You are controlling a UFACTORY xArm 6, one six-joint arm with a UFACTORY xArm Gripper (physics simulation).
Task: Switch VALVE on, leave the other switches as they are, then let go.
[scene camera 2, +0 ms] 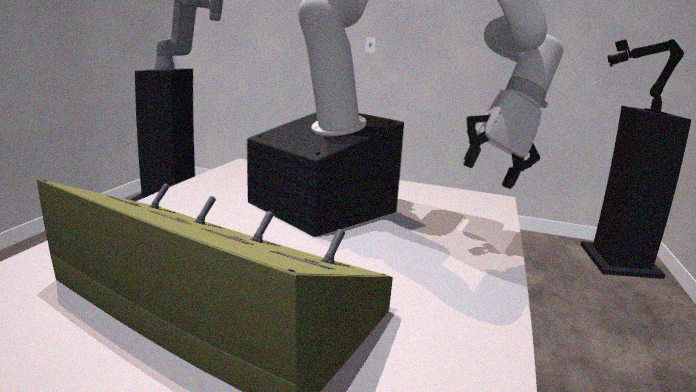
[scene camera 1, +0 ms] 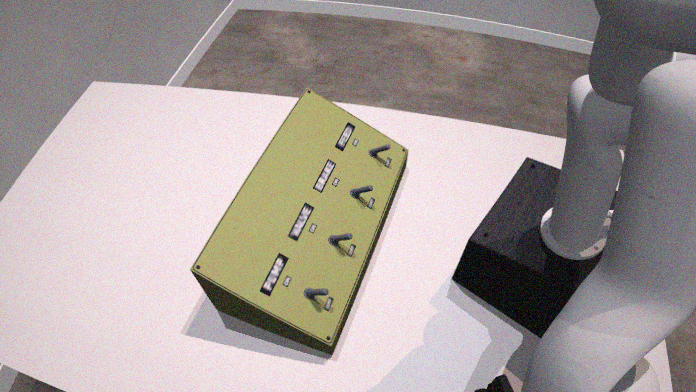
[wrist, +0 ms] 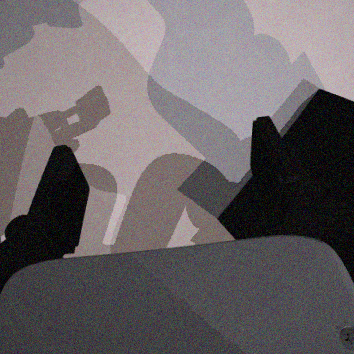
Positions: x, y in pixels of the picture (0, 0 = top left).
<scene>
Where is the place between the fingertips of my gripper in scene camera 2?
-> At 487, 177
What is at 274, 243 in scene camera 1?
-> An olive switch panel.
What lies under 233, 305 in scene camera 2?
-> An olive switch panel.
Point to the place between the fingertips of my gripper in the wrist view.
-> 163, 153
</scene>
